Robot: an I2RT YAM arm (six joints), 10 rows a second.
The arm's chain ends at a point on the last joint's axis. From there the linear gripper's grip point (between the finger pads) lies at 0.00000 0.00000 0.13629 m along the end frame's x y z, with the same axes.
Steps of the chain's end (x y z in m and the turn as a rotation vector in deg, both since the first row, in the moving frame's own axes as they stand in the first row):
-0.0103 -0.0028 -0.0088 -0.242 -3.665 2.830
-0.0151 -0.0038 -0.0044 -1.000 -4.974 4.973
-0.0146 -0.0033 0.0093 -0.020 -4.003 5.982
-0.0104 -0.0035 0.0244 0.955 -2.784 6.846
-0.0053 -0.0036 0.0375 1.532 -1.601 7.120
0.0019 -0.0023 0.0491 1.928 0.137 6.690
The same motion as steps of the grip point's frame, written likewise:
-0.0190 -0.0024 -0.0091 -0.242 -3.665 2.830
-0.0270 -0.0019 -0.0049 -1.000 -4.974 4.973
-0.0241 -0.0037 0.0090 -0.020 -4.003 5.982
-0.0169 -0.0062 0.0242 0.955 -2.784 6.846
-0.0089 -0.0075 0.0374 1.532 -1.601 7.120
0.0025 -0.0069 0.0490 1.928 0.137 6.690

